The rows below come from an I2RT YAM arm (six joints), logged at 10 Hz.
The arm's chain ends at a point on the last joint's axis. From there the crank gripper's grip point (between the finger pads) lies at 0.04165 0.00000 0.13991 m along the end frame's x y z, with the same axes.
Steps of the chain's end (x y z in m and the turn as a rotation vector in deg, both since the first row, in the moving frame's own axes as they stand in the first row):
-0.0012, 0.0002, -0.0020, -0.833, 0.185, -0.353
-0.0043, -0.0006, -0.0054, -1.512, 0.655, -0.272
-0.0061, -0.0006, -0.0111, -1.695, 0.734, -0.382
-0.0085, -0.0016, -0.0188, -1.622, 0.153, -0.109
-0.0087, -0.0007, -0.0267, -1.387, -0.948, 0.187
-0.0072, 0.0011, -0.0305, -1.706, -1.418, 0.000
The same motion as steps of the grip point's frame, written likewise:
-0.0007, 0.0020, -0.0021, -0.833, 0.185, -0.353
-0.0027, 0.0029, -0.0059, -1.512, 0.655, -0.272
-0.0043, 0.0032, -0.0117, -1.695, 0.734, -0.382
-0.0081, 0.0023, -0.0190, -1.622, 0.153, -0.109
-0.0110, 0.0028, -0.0261, -1.387, -0.948, 0.187
-0.0107, 0.0053, -0.0296, -1.706, -1.418, 0.000

